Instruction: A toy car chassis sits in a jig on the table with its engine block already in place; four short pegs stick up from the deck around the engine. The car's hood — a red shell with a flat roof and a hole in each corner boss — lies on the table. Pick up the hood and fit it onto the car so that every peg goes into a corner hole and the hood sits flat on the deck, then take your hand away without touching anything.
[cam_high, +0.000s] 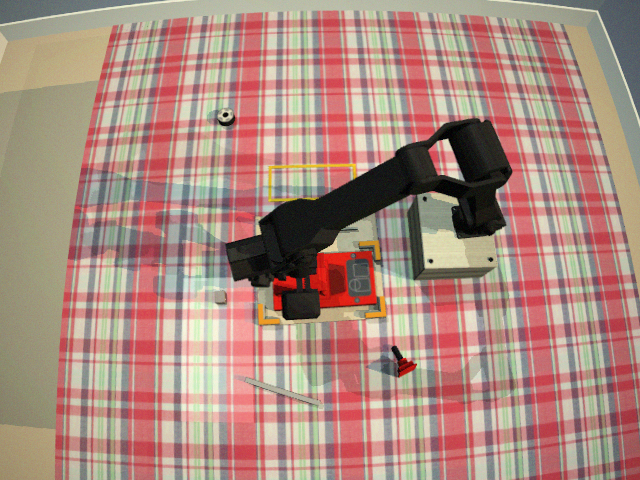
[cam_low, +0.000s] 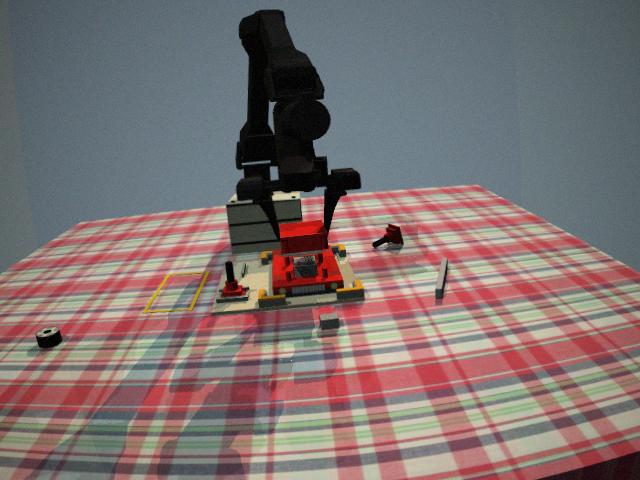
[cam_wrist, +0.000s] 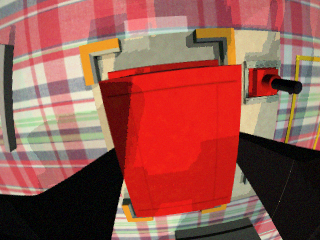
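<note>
Now: gripper tip 10 mm past the grey engine block and 60 mm above it. Round my gripper tip: red hood (10 mm above); then jig (30 mm behind, 20 mm to the right, 70 mm below); then grey cube (160 mm ahead, 10 mm to the left, 70 mm below).
</note>
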